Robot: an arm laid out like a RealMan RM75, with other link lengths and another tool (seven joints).
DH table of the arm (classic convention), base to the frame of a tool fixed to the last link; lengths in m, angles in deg. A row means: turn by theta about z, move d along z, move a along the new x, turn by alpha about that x. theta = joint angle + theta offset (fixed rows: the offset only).
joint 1: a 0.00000, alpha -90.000, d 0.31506, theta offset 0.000
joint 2: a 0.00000, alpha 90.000, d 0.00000, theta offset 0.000
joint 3: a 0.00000, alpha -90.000, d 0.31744, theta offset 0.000
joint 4: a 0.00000, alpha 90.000, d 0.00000, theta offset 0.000
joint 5: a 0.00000, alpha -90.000, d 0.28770, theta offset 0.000
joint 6: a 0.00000, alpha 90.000, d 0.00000, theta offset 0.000
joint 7: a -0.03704, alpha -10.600, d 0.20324, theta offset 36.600
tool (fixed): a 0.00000, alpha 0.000, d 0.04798, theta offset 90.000
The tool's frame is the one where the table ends.
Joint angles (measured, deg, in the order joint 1, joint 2, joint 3, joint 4, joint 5, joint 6, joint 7), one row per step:
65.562 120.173 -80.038 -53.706 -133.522 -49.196 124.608
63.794 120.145 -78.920 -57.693 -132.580 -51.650 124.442
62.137 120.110 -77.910 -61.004 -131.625 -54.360 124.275
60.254 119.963 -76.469 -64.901 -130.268 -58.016 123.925
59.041 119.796 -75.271 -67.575 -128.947 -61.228 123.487
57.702 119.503 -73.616 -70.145 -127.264 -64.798 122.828
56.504 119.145 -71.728 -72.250 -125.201 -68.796 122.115
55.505 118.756 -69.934 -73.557 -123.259 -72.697 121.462
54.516 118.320 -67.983 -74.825 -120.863 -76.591 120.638
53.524 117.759 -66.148 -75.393 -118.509 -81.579 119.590
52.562 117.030 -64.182 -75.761 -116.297 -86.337 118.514
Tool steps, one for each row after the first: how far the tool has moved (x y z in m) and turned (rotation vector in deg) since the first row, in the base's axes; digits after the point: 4 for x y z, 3 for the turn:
-0.0062 -0.0072 0.0148 -0.544 1.783 0.535
-0.0076 -0.0150 0.0266 -1.504 3.010 0.713
-0.0085 -0.0251 0.0421 -2.817 4.342 1.052
-0.0090 -0.0344 0.0530 -4.262 5.147 1.440
-0.0068 -0.0435 0.0666 -5.812 6.130 1.727
-0.0032 -0.0537 0.0796 -7.884 7.143 1.902
0.0031 -0.0631 0.0896 -10.167 7.865 1.810
0.0079 -0.0737 0.1015 -12.481 8.952 2.131
0.0184 -0.0874 0.1091 -15.932 9.181 2.295
0.0296 -0.0998 0.1193 -18.952 9.440 2.578

